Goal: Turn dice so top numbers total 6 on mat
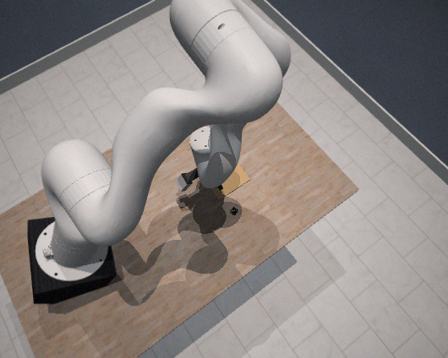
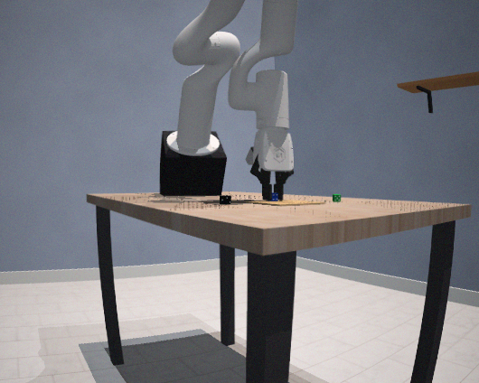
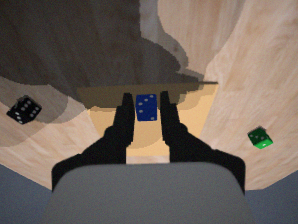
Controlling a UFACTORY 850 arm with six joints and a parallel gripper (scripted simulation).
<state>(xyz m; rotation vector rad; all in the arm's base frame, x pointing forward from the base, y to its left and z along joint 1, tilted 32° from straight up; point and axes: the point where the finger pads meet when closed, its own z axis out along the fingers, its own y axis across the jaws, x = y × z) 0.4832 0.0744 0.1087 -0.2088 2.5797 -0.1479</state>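
The blue die lies 10 mm below my hand. Round my hand: black die: 20 mm ahead, 140 mm to the right, 20 mm below; tan mat: 50 mm ahead, 10 mm to the left, 20 mm below; green die: 50 mm ahead, 170 mm to the left, 20 mm below.
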